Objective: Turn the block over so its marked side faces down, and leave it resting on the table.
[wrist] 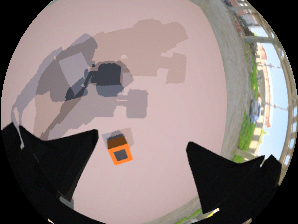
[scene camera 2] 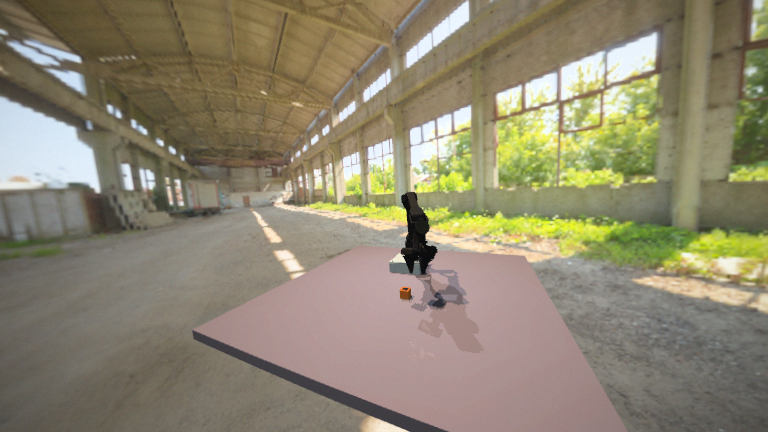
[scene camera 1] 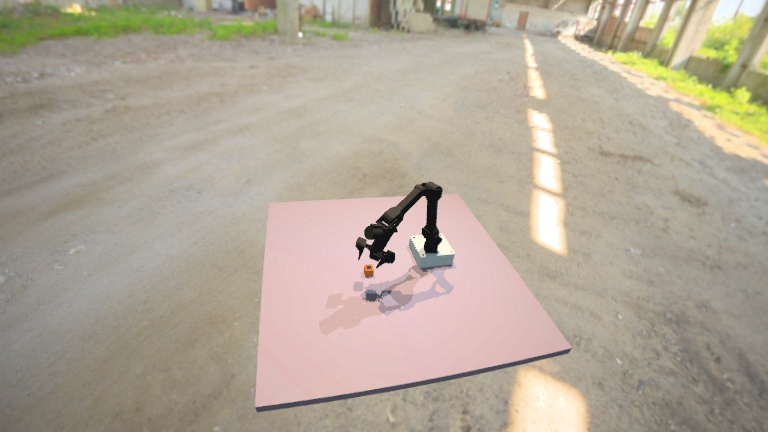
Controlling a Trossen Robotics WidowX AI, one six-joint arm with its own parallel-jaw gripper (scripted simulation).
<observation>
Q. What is my gripper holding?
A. Nothing.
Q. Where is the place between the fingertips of my gripper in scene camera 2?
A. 417,274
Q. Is my gripper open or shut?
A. Open.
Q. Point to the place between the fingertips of my gripper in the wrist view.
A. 143,141
</observation>
